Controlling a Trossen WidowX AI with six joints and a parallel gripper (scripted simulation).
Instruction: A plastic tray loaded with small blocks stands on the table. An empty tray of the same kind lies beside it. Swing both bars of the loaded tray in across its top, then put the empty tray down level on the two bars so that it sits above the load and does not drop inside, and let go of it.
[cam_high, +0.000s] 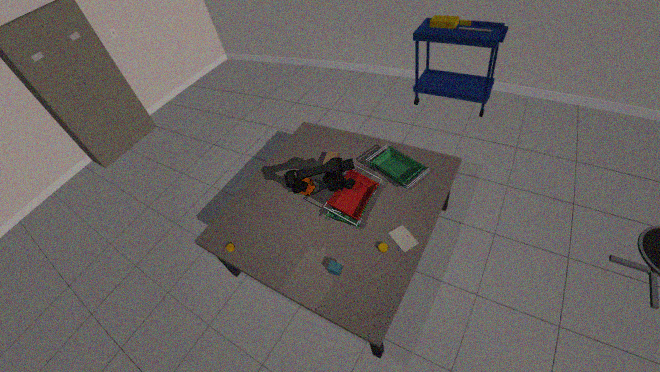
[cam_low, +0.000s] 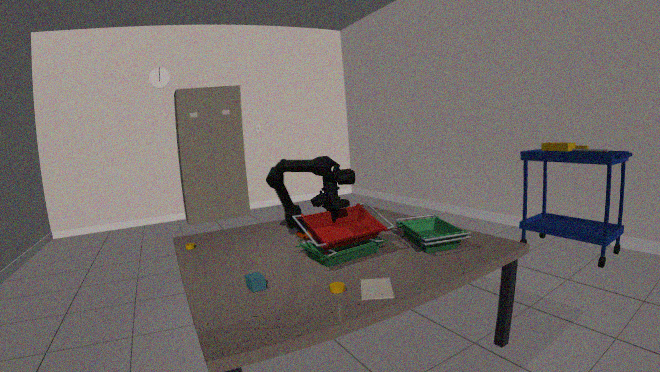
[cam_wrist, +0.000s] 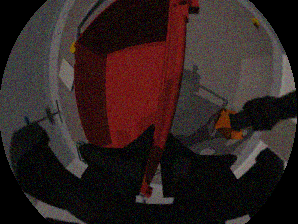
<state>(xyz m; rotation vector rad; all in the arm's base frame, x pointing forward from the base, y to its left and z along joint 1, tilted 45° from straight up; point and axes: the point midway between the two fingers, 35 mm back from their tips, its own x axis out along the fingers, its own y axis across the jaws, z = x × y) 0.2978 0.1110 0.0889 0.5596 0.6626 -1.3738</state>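
My gripper tip is now 8 cm short of the red tray and 1 cm to the right of it. The rest, counted from my gripper tip: white card: 42 cm ahead, 6 cm to the right, 13 cm below; then teal block: 20 cm ahead, 40 cm to the right, 11 cm below; then tan box: 28 cm behind, 28 cm to the left, 10 cm below.
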